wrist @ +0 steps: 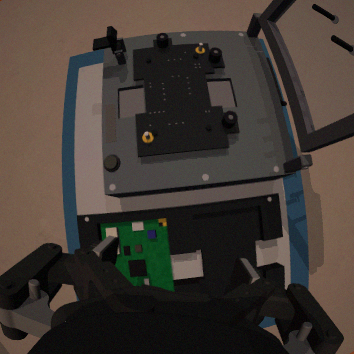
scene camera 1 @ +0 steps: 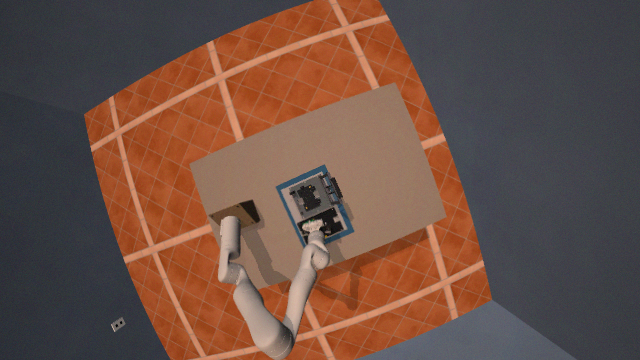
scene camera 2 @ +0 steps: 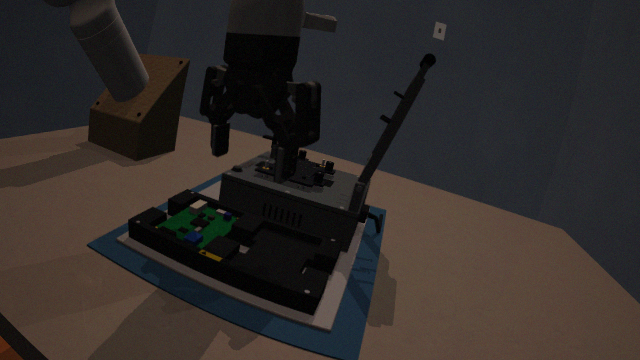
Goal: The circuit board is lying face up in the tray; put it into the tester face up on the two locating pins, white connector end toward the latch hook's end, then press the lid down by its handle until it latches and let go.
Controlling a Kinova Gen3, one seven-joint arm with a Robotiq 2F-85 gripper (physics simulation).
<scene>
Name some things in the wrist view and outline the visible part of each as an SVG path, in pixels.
My gripper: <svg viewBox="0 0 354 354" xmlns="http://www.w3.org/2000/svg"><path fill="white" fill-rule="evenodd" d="M0 275L0 325L3 334L13 340L23 339L28 333L39 337L39 340L26 354L335 354L343 341L342 333L305 286L299 283L289 283L286 289L275 287L275 281L264 278L258 269L251 265L246 258L236 257L230 276L232 290L220 298L209 298L208 294L175 292L141 283L141 286L134 286L114 266L117 257L118 237L108 235L103 240L94 241L87 248L75 249L74 254L62 252L62 247L56 243L43 243ZM264 316L274 317L283 345L274 334L258 326ZM73 285L79 300L63 304L55 311L51 310L49 302L57 293L62 283Z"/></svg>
A green circuit board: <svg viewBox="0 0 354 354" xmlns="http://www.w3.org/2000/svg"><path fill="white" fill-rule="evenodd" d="M100 223L102 240L108 235L118 237L117 257L114 266L134 286L141 286L141 283L174 291L166 218Z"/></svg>
</scene>
